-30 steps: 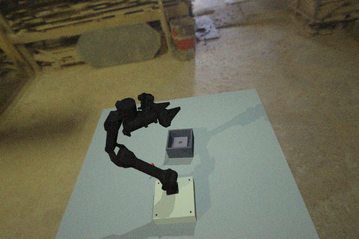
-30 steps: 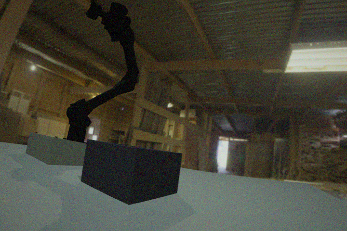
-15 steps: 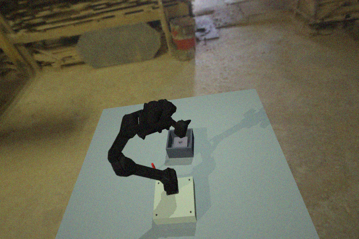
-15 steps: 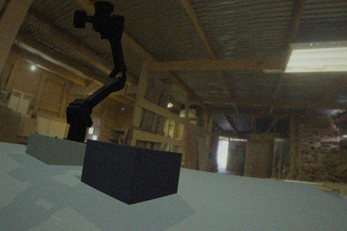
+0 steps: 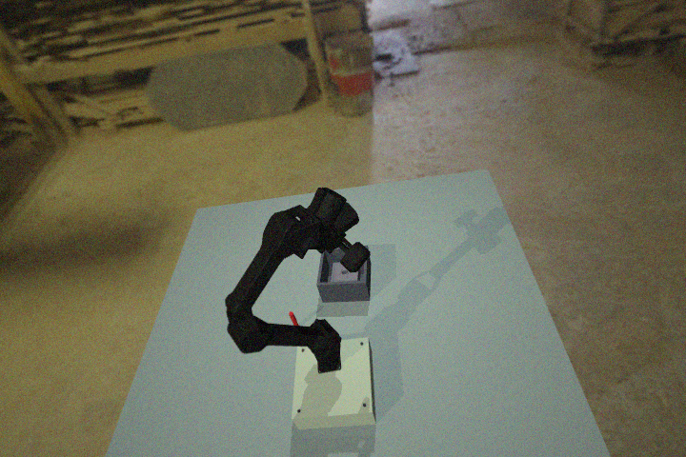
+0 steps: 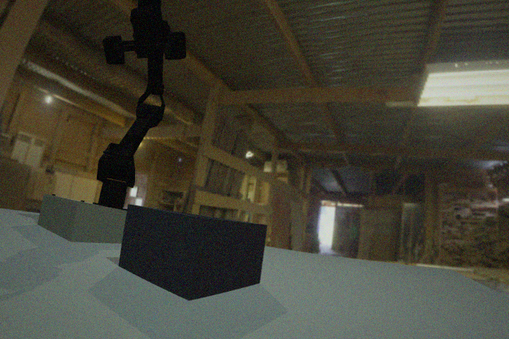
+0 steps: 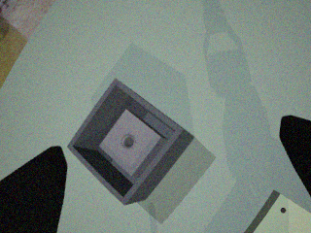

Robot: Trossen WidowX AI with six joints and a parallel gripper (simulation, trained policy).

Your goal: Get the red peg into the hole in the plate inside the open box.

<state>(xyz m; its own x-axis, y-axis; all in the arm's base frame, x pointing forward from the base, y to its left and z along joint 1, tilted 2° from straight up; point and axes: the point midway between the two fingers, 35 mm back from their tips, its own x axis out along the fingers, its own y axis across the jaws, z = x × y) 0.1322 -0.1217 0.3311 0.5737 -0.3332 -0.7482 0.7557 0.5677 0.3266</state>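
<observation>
The red peg lies 350 mm below my gripper tip, 230 mm to the left of it and 30 mm ahead of it. The rest, counted from my gripper tip: box (360 mm below, 170 mm ahead, 50 mm to the left); then grey plate (340 mm below, 170 mm ahead, 50 mm to the left).
</observation>
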